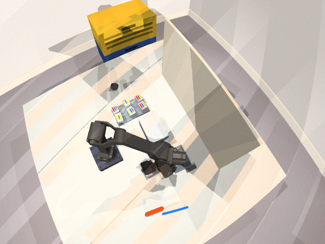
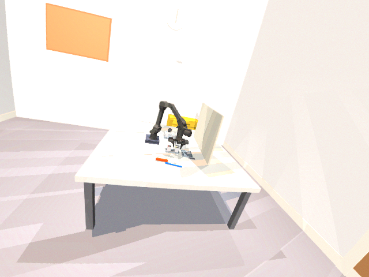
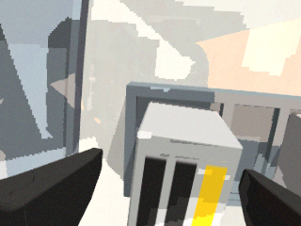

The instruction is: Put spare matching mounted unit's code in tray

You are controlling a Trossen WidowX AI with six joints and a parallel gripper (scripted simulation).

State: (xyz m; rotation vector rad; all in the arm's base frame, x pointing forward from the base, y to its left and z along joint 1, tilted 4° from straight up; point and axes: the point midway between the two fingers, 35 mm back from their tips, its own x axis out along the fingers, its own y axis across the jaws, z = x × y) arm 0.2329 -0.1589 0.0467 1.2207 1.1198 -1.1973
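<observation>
Now: gripper tip 10 mm below the white spare block. From my gripper tip the other things lie so: grey tray: 100 mm ahead, 10 mm to the right, 30 mm below; white box: 50 mm ahead, 190 mm to the left, 20 mm above; grey frame: 40 mm behind, 30 mm below.
</observation>
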